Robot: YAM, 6 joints.
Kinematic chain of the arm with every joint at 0, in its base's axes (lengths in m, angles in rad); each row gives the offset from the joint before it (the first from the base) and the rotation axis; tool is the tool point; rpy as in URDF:
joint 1: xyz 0 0 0.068 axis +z
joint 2: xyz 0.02 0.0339 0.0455 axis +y
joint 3: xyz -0.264 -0.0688 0 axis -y
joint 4: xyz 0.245 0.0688 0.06 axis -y
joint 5: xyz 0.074 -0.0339 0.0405 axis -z
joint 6: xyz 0.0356 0 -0.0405 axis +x
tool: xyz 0 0 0 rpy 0 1.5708 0
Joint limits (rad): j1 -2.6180..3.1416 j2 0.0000..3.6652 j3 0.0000..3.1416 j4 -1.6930..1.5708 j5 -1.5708..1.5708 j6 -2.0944..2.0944
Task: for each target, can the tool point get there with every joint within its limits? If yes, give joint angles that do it. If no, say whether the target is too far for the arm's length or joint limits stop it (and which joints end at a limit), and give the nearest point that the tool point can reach.
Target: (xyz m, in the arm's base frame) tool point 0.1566 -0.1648 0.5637
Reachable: yes | joints -0.6771 1.3210 1.8590 -0.3502 1.0214 -0.6195
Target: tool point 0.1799 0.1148 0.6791
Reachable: yes | joints 0.6042 1.8521 2.5690 1.0888 0.2200 -1.1610
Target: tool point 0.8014 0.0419 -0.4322
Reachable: no: too far | nearest point 0.5378 0.0281 -0.2350 | short by 0.329 m
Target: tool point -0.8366 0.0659 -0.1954
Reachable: no: too far | nearest point -0.6037 0.0476 -0.1073 | short by 0.250 m
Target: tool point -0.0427 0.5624 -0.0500
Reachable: yes | joints 1.5907 3.0175 2.1553 0.2890 -1.0842 -0.5003
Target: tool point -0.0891 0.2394 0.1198
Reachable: yes | joints 2.0629 1.6940 0.4126 0.8026 1.3283 0.2904
